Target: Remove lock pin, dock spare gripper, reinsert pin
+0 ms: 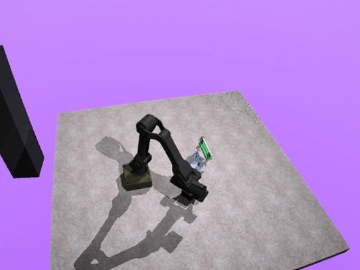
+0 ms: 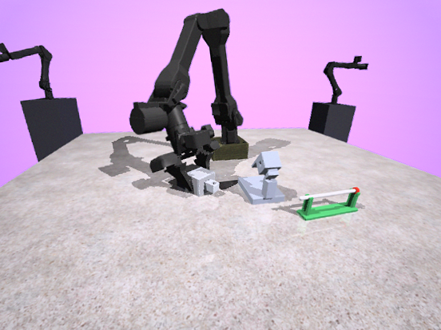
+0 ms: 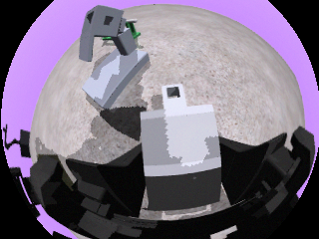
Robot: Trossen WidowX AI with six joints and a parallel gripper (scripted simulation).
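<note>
My gripper tip is now 4 cm short of the grey mount, 15 cm to the right of it and 5 cm below it. From my gripper tip the other things lie so: spare gripper 2 cm above; green rest 12 cm ahead, 27 cm to the left, 2 cm above.
</note>
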